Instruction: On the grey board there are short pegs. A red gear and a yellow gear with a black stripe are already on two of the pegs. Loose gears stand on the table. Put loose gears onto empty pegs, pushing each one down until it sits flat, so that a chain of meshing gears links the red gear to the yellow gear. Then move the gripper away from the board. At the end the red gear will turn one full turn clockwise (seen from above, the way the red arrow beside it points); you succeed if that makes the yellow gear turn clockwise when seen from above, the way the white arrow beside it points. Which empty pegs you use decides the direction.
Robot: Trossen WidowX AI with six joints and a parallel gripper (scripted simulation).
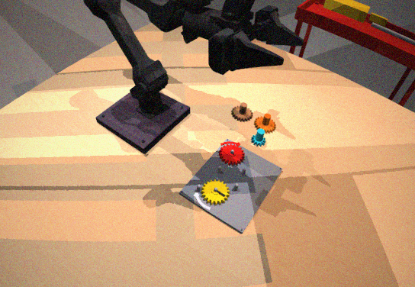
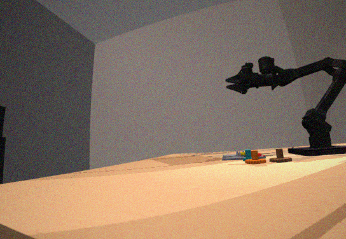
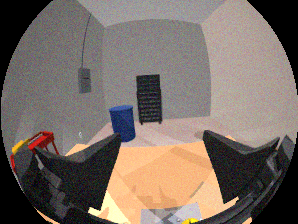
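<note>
Right now the brown gear is 33 cm below my gripper tip, 18 cm to the left of it and 14 cm behind it. The rest, counted from my gripper tip: red gear (33 cm below, 8 cm behind, 2 cm to the left); small teal gear (33 cm below, 12 cm to the left, 5 cm behind); yellow gear (33 cm below, 10 cm to the right, 5 cm behind).
</note>
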